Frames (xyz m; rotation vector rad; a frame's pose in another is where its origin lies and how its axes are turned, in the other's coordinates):
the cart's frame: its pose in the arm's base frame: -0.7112 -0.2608 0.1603 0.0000 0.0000 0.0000
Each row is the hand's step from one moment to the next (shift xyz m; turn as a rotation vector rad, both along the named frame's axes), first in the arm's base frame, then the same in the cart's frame.
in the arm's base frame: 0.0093 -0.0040 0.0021 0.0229 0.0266 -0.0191
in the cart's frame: 0.0093 -0.0040 0.0021 0.0229 0.0266 -0.0191
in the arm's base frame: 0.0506 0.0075 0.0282 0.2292 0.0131 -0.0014
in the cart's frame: 0.0506 0.0075 0.0282 0.2292 0.0131 -0.0014
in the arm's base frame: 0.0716 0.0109 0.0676 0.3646 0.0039 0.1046
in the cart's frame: 0.0716 0.0109 0.0676 0.3646 0.0039 0.1046
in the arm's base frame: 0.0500 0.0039 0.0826 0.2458 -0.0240 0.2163
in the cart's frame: 0.0500 0.0039 0.0826 0.2458 -0.0240 0.2163
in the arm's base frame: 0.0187 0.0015 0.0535 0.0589 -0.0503 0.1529
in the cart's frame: 0.0187 0.0015 0.0535 0.0589 -0.0503 0.1529
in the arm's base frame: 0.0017 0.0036 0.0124 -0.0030 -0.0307 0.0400
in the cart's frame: 0.0017 0.0036 0.0124 -0.0030 -0.0307 0.0400
